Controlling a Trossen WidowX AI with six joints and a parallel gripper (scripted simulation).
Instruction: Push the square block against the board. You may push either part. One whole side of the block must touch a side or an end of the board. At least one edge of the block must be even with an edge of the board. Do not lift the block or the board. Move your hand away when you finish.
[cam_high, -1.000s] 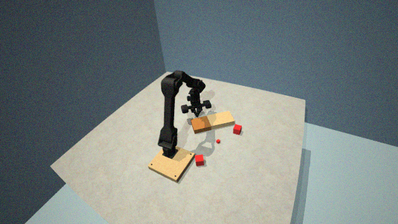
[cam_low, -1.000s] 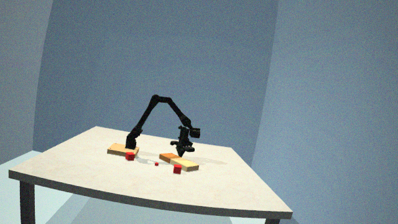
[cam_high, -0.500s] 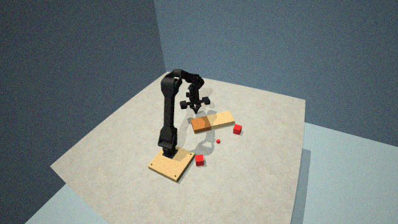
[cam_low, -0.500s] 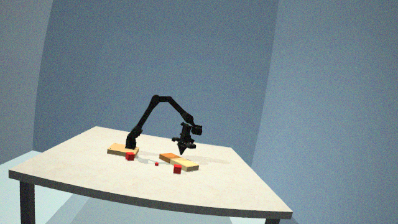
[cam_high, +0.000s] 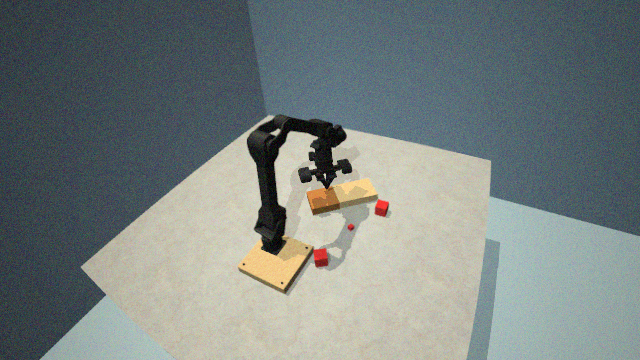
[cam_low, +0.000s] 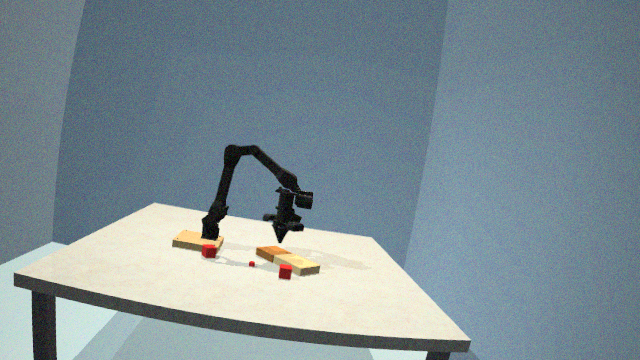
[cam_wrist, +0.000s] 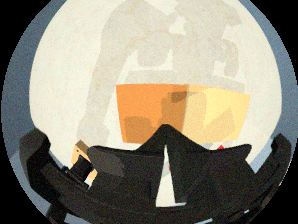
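The square block is 20 mm behind my gripper tip, 10 mm to the left of it and 50 mm below it. From my gripper tip the other things lie so: board: 70 mm ahead, 90 mm to the right, 50 mm below; then tiny red cube: 100 mm behind, 140 mm to the right, 60 mm below.
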